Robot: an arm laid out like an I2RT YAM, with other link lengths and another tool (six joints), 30 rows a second.
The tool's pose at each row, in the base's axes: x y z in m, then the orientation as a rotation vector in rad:
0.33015, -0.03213, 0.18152, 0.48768, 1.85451, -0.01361
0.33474, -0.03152, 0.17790, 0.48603, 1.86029, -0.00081
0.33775, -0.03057, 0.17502, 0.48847, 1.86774, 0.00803
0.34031, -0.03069, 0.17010, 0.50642, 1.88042, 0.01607
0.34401, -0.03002, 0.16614, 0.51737, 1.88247, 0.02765
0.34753, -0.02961, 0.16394, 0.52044, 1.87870, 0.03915
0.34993, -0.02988, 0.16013, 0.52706, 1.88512, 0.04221
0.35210, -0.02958, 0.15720, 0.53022, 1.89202, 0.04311
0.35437, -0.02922, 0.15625, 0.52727, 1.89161, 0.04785
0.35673, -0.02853, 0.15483, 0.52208, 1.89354, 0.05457
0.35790, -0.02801, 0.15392, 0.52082, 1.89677, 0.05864
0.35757, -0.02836, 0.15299, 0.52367, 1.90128, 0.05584
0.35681, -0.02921, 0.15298, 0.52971, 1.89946, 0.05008
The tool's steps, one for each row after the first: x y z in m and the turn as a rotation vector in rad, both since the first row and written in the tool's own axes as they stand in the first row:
0.00234, 0.00127, 0.00524, -0.00881, 0.00762, 0.00411
0.00451, 0.00249, 0.00872, -0.01259, 0.01672, 0.00873
0.00831, 0.00210, 0.01274, -0.00705, 0.03278, 0.02239
0.01120, 0.00305, 0.01727, -0.00884, 0.03834, 0.03500
0.01244, 0.00410, 0.02111, -0.01540, 0.03726, 0.04336
0.01522, 0.00379, 0.02465, -0.01318, 0.04493, 0.04807
0.01744, 0.00412, 0.02754, -0.01127, 0.05219, 0.04932
0.01785, 0.00499, 0.02983, -0.01603, 0.05227, 0.04974
0.01877, 0.00609, 0.03229, -0.02298, 0.05469, 0.04918
0.01947, 0.00675, 0.03353, -0.02594, 0.05841, 0.04971
0.02029, 0.00610, 0.03363, -0.02201, 0.06261, 0.04940
0.02022, 0.00507, 0.03316, -0.01525, 0.06060, 0.05097

